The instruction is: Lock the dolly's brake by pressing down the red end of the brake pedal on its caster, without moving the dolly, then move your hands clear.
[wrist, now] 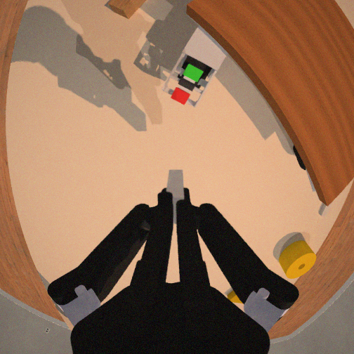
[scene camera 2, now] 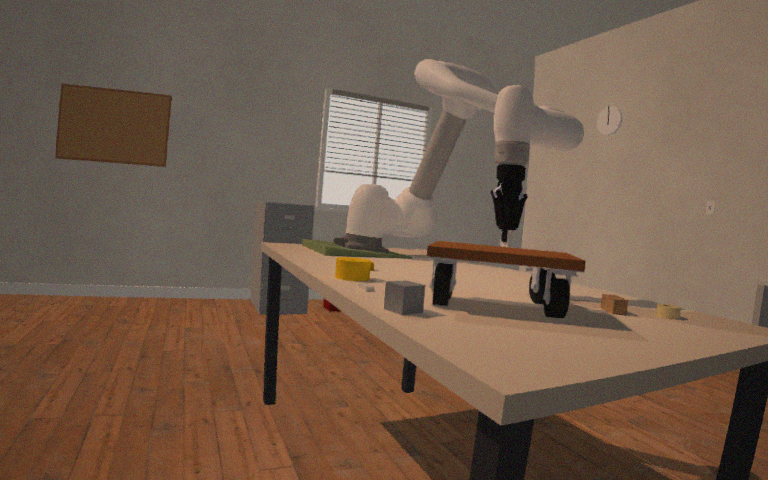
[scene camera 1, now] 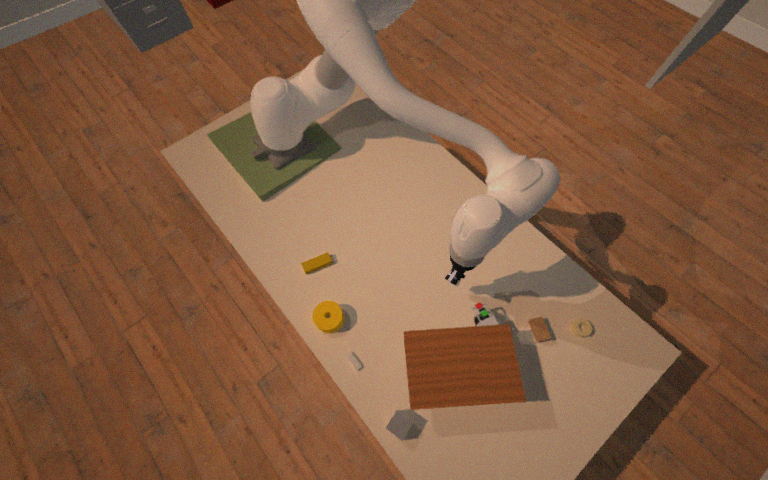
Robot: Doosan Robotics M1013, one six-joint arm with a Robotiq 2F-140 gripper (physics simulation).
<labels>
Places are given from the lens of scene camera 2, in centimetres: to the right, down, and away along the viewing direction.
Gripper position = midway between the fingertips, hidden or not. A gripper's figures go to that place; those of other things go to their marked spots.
my gripper (scene camera 2: 505, 254): 32, 4, 117
yellow disc (scene camera 2: 347, 268): -9, 7, 115
</labels>
